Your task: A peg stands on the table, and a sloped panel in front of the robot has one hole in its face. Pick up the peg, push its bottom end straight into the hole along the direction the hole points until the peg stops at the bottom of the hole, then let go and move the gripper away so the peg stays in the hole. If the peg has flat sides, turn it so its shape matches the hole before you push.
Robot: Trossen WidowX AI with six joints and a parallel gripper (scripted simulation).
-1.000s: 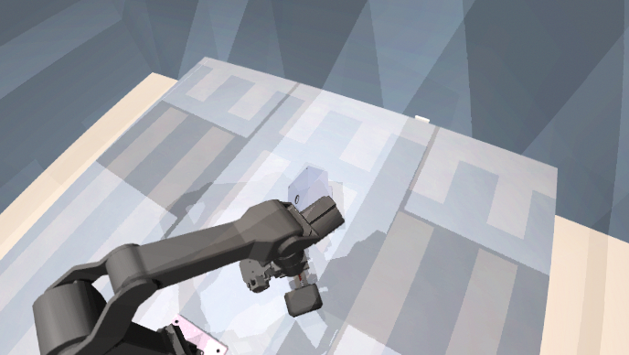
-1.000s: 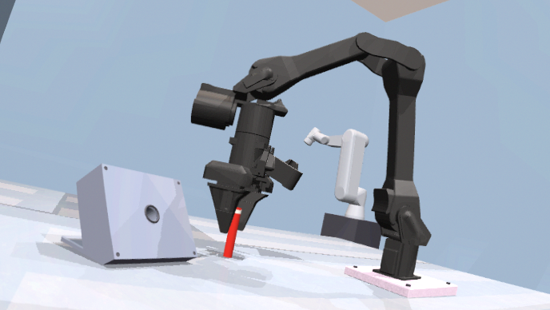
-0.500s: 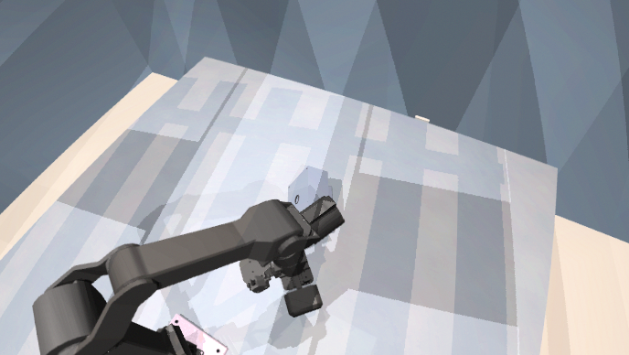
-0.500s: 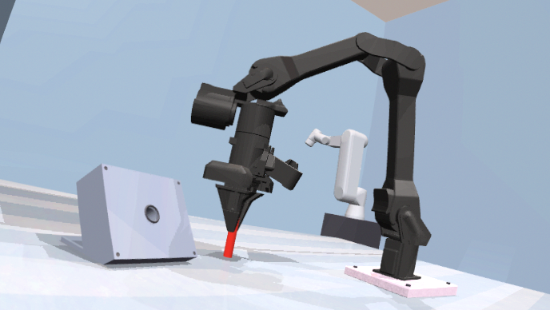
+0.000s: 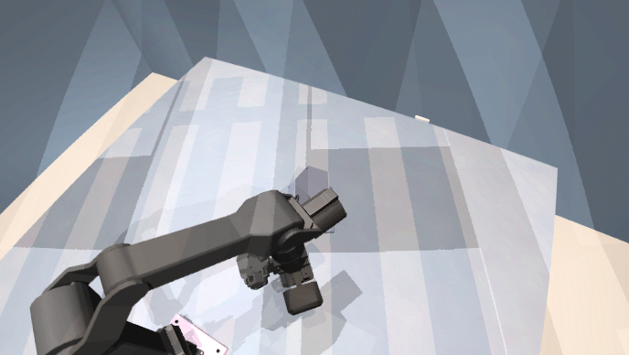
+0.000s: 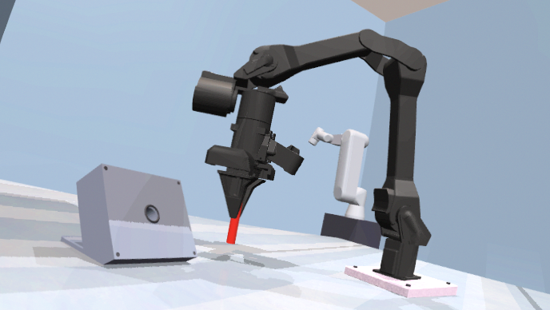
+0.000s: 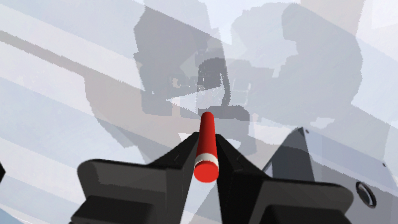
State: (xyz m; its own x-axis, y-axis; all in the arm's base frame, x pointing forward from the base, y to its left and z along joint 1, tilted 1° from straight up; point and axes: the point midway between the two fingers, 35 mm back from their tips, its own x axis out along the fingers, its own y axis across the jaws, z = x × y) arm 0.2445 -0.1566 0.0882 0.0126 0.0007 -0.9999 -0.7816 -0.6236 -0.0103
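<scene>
Now: gripper tip 17 cm short of the grey sloped panel, 4 cm to the right of it and 2 cm above it. Also, from my gripper tip: red round peg 2 cm above.
</scene>
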